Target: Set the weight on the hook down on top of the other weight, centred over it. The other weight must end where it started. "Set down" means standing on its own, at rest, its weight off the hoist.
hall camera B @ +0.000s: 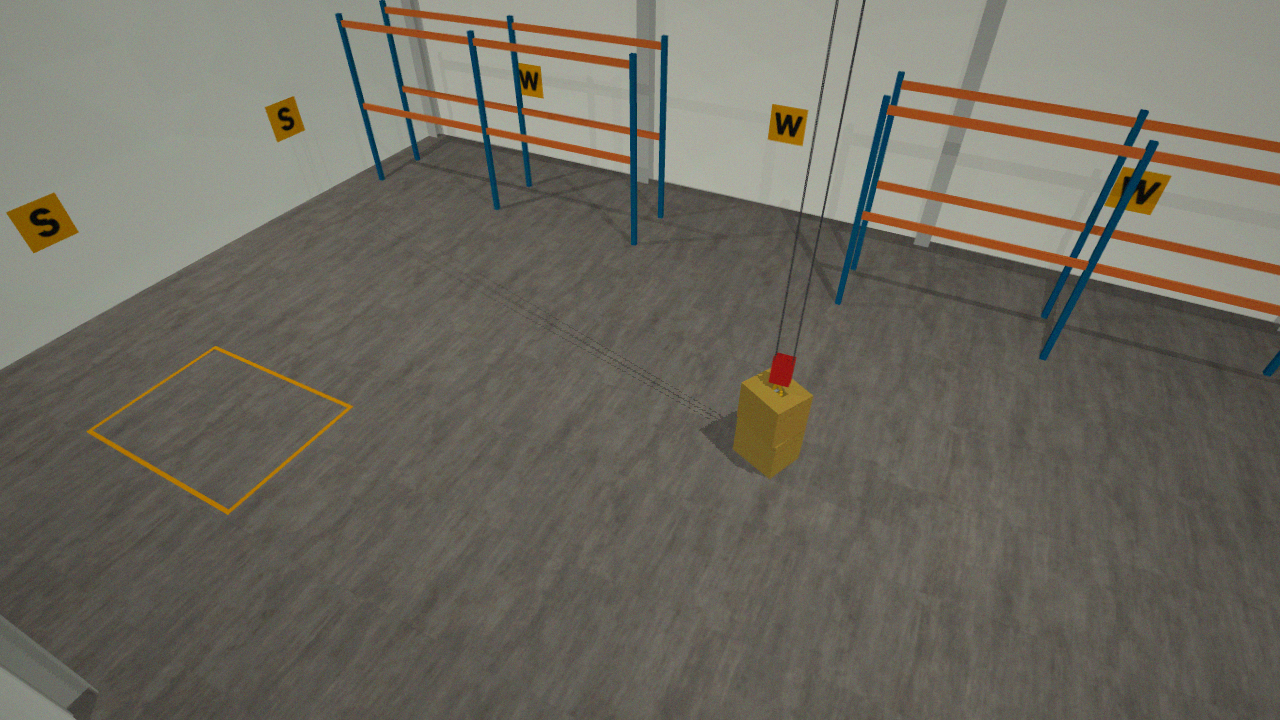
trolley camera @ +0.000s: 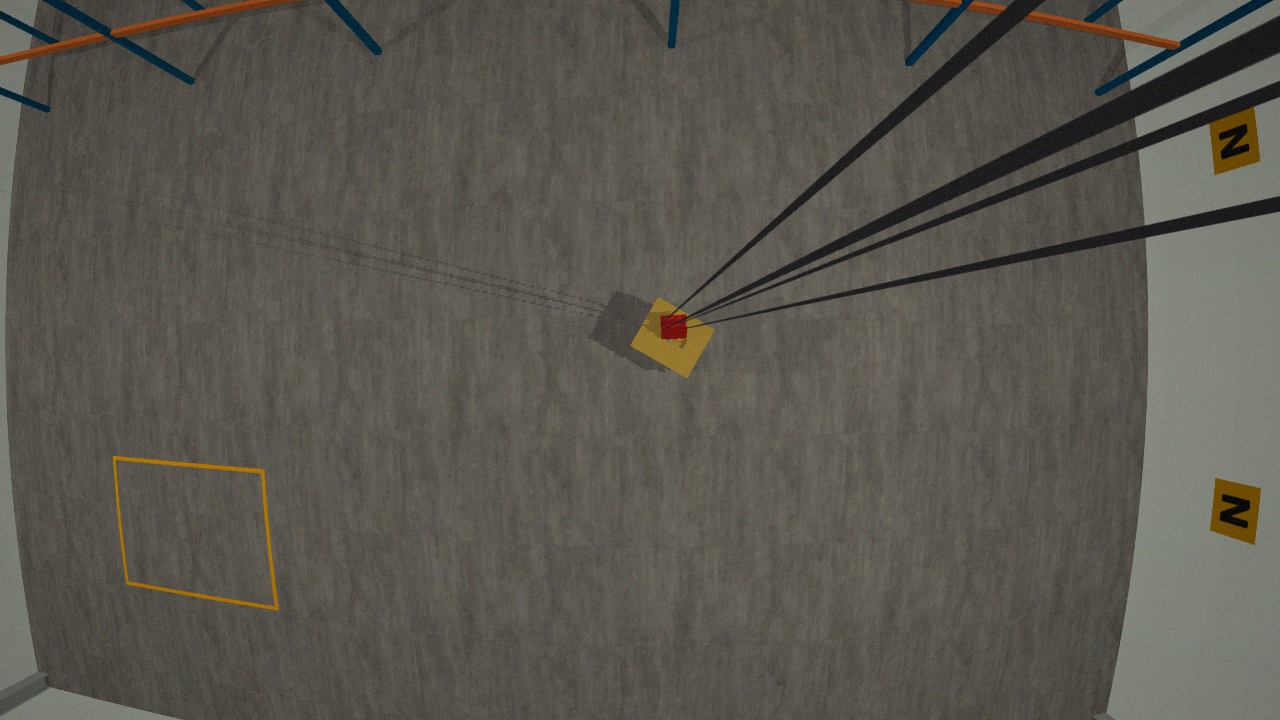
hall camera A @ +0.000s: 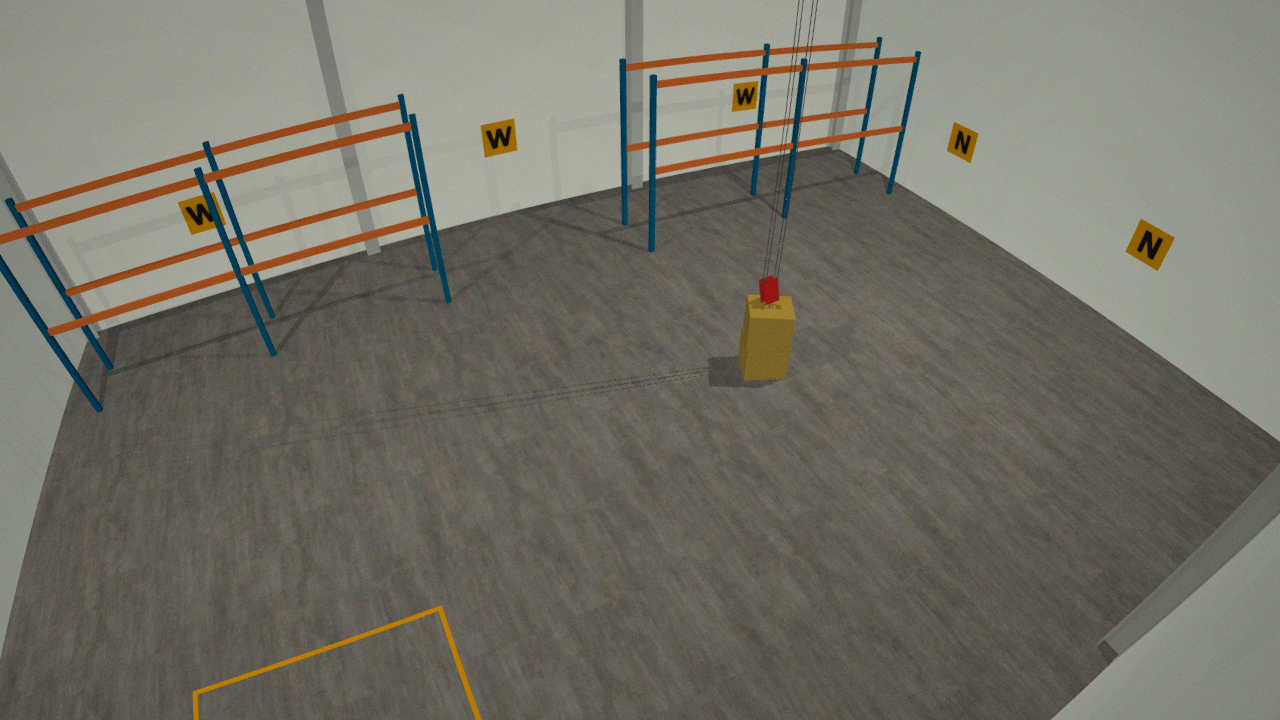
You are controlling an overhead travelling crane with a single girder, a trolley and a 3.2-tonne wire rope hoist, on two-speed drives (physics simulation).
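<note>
The upper yellow weight (hall camera A: 770, 331) (hall camera B: 758, 413) (trolley camera: 689, 353) stands on the lower yellow weight (hall camera A: 766, 362) (hall camera B: 766, 459), with their sides nearly flush. A faint seam shows in hall camera B. No gap shows between them. The lower weight stands on the floor and is hidden under the upper one in the trolley view. My red hook block (hall camera A: 768, 290) (hall camera B: 782, 369) (trolley camera: 673, 326) sits low over the upper weight's top, tilted. The hook is at the lifting eye, mostly hidden by the block; it appears still engaged.
Two blue and orange racks stand along the W wall, the south rack (hall camera A: 430, 208) (hall camera B: 633, 179) and the north rack (hall camera A: 652, 161) (hall camera B: 848, 259). An orange floor outline (hall camera A: 317, 651) (hall camera B: 282, 377) (trolley camera: 187, 463) lies well away from the stack, toward the S wall.
</note>
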